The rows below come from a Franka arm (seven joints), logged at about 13 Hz.
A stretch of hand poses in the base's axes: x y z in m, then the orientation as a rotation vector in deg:
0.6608 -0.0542 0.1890 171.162 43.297 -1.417
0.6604 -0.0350 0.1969 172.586 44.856 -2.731
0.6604 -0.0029 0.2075 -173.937 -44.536 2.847
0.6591 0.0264 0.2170 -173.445 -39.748 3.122
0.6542 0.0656 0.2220 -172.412 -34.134 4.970
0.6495 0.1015 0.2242 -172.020 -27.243 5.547
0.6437 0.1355 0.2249 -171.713 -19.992 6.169
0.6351 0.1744 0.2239 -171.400 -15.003 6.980
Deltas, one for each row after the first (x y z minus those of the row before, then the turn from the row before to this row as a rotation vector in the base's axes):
-0.0004 0.0192 0.0079 1.523 1.269 0.707
0.0000 0.0321 0.0106 2.001 0.578 -0.447
-0.0013 0.0293 0.0095 1.457 0.585 -2.932
-0.0049 0.0392 0.0050 1.741 1.722 -3.429
-0.0047 0.0359 0.0022 1.317 0.842 -4.416
-0.0058 0.0340 0.0007 1.005 0.844 -4.715
-0.0086 0.0389 -0.0010 0.581 0.831 -3.252

